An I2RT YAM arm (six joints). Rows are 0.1 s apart.
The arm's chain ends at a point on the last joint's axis. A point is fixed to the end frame.
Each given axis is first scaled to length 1.
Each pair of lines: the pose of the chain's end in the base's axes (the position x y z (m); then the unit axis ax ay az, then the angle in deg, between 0 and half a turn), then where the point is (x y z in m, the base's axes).
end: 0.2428 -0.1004 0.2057 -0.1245 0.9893 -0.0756 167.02
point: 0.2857 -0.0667 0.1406
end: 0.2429 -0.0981 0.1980 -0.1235 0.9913 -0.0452 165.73
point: 0.2865 -0.0602 0.1358
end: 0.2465 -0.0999 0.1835 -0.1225 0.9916 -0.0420 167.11
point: 0.2887 -0.0618 0.1204
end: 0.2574 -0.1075 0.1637 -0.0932 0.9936 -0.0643 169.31
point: 0.2999 -0.0749 0.0978
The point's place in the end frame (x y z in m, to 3 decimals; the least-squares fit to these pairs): -0.036 0.034 0.069
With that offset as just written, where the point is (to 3 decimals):
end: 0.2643 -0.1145 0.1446 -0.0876 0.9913 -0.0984 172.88
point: 0.304 -0.088 0.074
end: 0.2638 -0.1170 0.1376 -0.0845 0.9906 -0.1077 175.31
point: 0.301 -0.092 0.065
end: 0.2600 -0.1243 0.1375 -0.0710 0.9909 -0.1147 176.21
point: 0.297 -0.102 0.064
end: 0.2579 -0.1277 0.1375 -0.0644 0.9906 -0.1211 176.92
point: 0.294 -0.106 0.064
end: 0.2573 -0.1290 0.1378 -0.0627 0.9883 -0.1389 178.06
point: 0.292 -0.111 0.063
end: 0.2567 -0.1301 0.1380 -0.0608 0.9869 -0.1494 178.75
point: 0.291 -0.114 0.062
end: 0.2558 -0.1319 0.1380 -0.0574 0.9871 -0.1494 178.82
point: 0.290 -0.116 0.062
